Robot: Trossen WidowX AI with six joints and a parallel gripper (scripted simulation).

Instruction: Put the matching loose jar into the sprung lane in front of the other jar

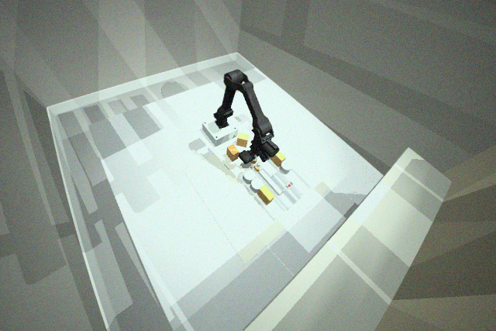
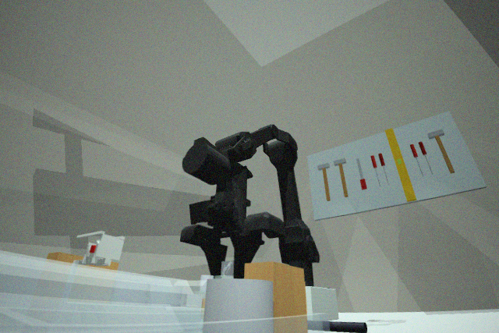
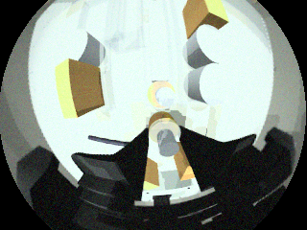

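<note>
The clear-walled lane is 190 mm ahead of my gripper tip, 40 mm to the left of it and 40 mm below it. Round my gripper tip: red mark: 220 mm ahead, 60 mm to the left, 10 mm above.
</note>
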